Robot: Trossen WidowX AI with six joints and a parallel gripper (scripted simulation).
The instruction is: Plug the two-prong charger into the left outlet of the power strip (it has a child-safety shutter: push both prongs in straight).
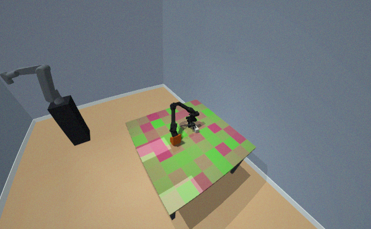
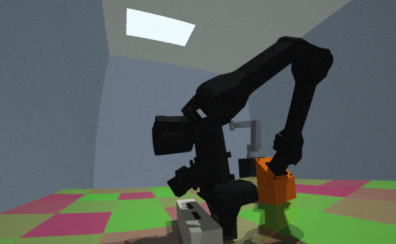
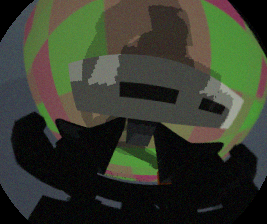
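The two-prong charger is 2 cm ahead of my gripper tip and 1 cm above it.
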